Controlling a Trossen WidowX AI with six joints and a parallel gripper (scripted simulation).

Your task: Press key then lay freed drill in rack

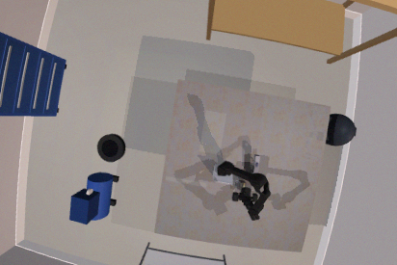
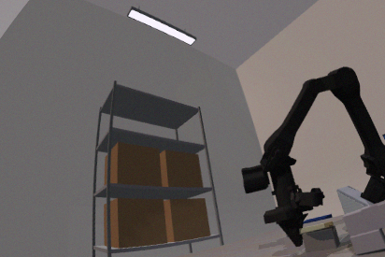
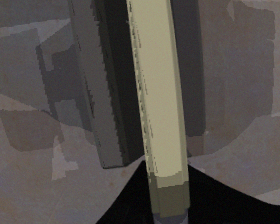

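The drill lies 40 mm to the left of my gripper tip and 30 mm above it. Round my gripper tip: dark grey block 70 mm ahead, 220 mm to the left, 30 mm above; then blue-grey key 70 mm ahead, 250 mm to the left, 40 mm above; then rack 50 mm to the left, 10 mm above.
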